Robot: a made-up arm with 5 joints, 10 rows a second.
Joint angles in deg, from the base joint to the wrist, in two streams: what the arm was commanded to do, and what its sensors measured. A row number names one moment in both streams.
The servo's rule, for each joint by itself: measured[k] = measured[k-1] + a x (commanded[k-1-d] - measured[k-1]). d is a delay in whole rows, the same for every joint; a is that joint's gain. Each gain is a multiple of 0.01, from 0.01 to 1. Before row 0 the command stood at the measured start. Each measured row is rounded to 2 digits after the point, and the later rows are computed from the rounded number. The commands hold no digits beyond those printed.
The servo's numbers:
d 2
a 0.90 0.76 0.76 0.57 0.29
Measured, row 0: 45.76 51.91 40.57 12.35 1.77
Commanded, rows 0 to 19: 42.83 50.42 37.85 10.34 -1.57; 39.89 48.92 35.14 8.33 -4.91; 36.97 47.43 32.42 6.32 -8.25; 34.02 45.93 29.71 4.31 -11.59; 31.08 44.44 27.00 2.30 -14.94; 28.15 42.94 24.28 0.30 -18.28; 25.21 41.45 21.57 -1.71 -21.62; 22.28 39.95 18.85 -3.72 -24.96; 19.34 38.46 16.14 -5.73 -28.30; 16.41 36.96 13.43 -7.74 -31.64; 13.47 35.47 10.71 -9.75 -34.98; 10.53 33.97 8.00 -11.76 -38.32; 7.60 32.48 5.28 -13.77 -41.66; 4.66 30.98 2.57 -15.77 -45.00; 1.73 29.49 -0.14 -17.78 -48.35; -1.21 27.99 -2.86 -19.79 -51.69; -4.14 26.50 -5.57 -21.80 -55.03; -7.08 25.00 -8.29 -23.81 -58.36; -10.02 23.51 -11.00 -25.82 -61.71; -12.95 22.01 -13.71 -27.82 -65.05
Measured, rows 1 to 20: 45.76 51.91 40.57 12.35 1.77; 45.76 51.91 40.57 12.35 1.77; 43.12 50.78 38.50 11.20 0.80; 40.21 49.37 35.95 9.56 -0.86; 37.29 47.90 33.27 7.71 -3.00; 34.35 46.40 30.56 5.77 -5.49; 31.41 44.91 27.85 3.79 -8.23; 28.48 43.41 25.14 1.80 -11.14; 25.54 41.92 22.43 -0.20 -14.18; 22.61 40.42 19.71 -2.21 -17.31; 19.67 38.93 17.00 -4.22 -20.50; 16.74 37.43 14.29 -6.23 -23.73; 13.80 35.94 11.57 -8.24 -26.99; 10.86 34.44 8.86 -10.25 -30.28; 7.93 32.95 6.14 -12.26 -33.58; 4.99 31.45 3.43 -14.26 -36.89; 2.06 29.96 0.72 -16.27 -40.21; -0.88 28.46 -2.00 -18.28 -43.54; -3.81 26.97 -4.71 -20.29 -46.87; -6.75 25.47 -7.43 -22.30 -50.20
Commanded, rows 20 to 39: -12.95 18.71 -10.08 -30.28 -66.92; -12.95 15.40 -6.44 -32.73 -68.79; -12.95 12.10 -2.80 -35.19 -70.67; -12.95 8.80 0.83 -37.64 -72.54; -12.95 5.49 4.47 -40.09 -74.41; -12.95 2.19 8.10 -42.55 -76.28; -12.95 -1.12 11.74 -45.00 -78.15; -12.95 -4.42 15.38 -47.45 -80.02; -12.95 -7.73 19.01 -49.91 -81.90; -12.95 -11.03 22.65 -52.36 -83.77; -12.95 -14.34 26.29 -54.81 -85.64; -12.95 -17.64 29.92 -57.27 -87.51; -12.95 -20.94 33.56 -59.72 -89.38; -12.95 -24.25 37.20 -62.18 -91.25; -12.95 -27.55 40.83 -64.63 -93.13; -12.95 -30.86 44.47 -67.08 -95.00; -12.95 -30.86 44.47 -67.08 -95.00; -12.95 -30.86 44.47 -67.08 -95.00; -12.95 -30.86 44.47 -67.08 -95.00; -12.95 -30.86 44.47 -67.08 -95.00
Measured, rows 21 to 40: -9.69 23.98 -10.14 -24.31 -53.54; -12.62 22.48 -12.85 -26.31 -56.88; -12.92 19.61 -10.74 -28.57 -59.79; -12.95 16.41 -7.47 -30.94 -62.40; -12.95 13.13 -3.92 -33.36 -64.80; -12.95 9.84 -0.31 -35.80 -67.04; -12.95 6.53 3.32 -38.25 -69.18; -12.95 3.23 6.95 -40.70 -71.24; -12.95 -0.08 10.59 -43.15 -73.24; -12.95 -3.38 14.23 -45.60 -75.21; -12.95 -6.69 17.86 -48.06 -77.15; -12.95 -9.99 21.50 -50.51 -79.07; -12.95 -13.30 25.14 -52.96 -80.98; -12.95 -16.60 28.77 -55.42 -82.87; -12.95 -19.90 32.41 -57.87 -84.76; -12.95 -23.21 36.05 -60.33 -86.64; -12.95 -26.51 39.68 -62.78 -88.52; -12.95 -29.82 43.32 -65.23 -90.40; -12.95 -30.61 44.19 -66.28 -91.73; -12.95 -30.80 44.40 -66.74 -92.68
